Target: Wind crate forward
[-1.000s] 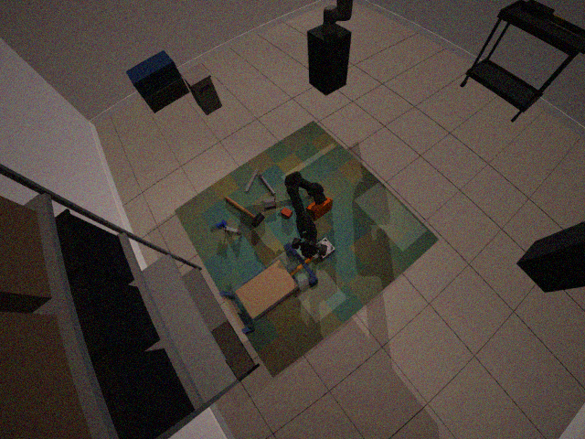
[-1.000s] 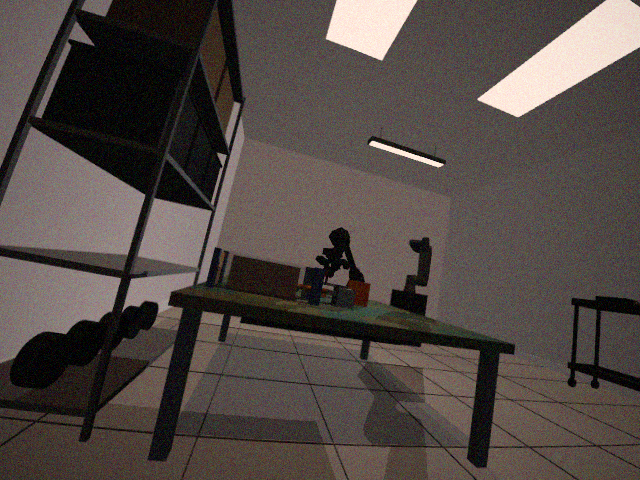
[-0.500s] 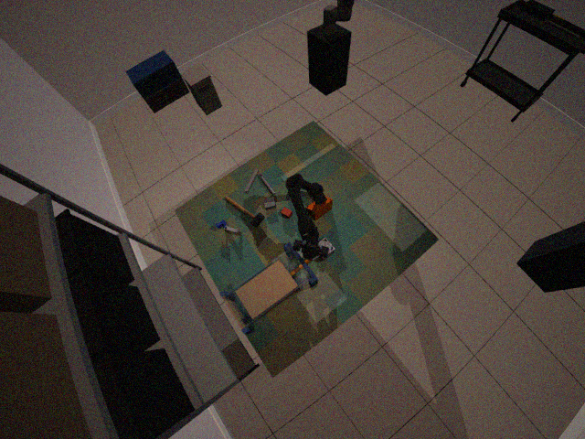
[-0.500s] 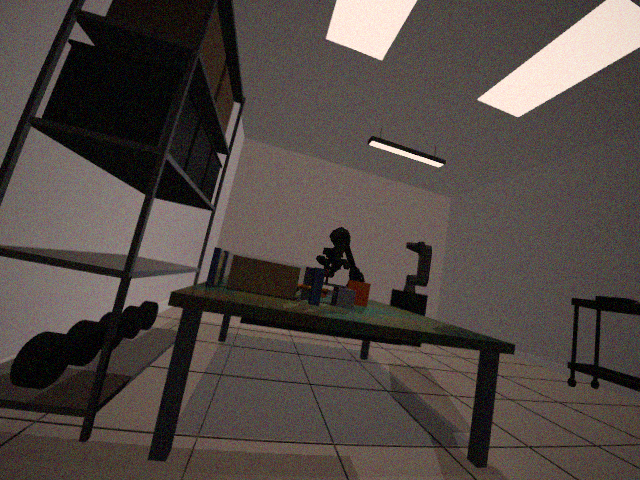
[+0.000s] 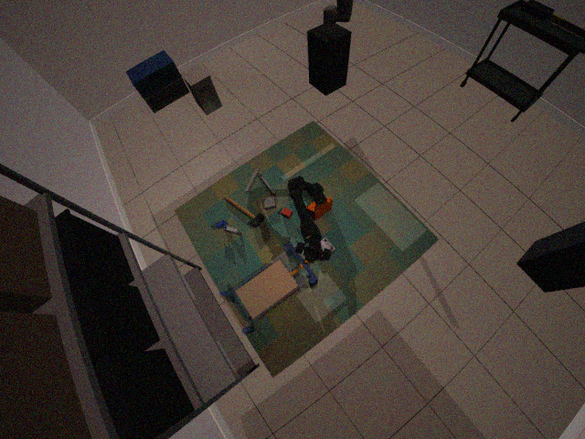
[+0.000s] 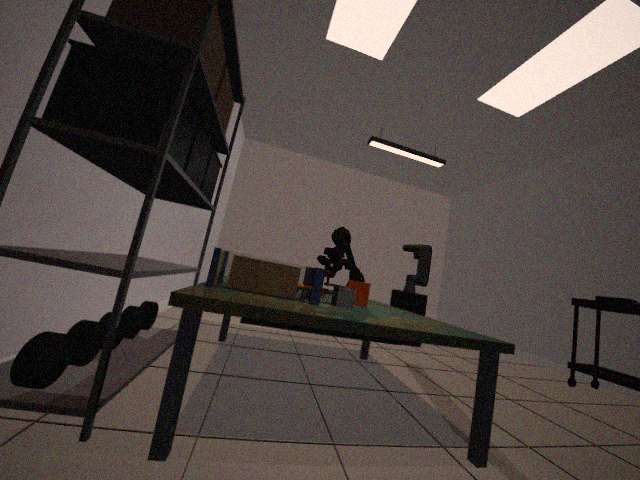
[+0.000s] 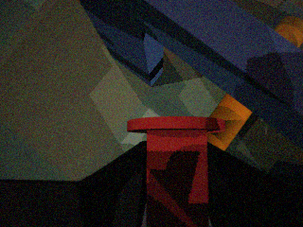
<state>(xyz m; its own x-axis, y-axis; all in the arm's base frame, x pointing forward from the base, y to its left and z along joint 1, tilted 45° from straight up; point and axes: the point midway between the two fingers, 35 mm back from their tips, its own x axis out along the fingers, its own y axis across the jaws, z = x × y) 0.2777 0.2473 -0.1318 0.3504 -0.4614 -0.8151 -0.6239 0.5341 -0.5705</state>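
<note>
Right now the red-knobbed crank handle is 50 mm behind my gripper tip, 20 mm to the right of it and 30 mm below it. The rest, counted from my gripper tip: red knob 10 mm behind, 10 mm to the right; winch 130 mm behind, 30 mm to the right, 100 mm below; grey block 30 mm behind, 510 mm to the right, 120 mm below.
</note>
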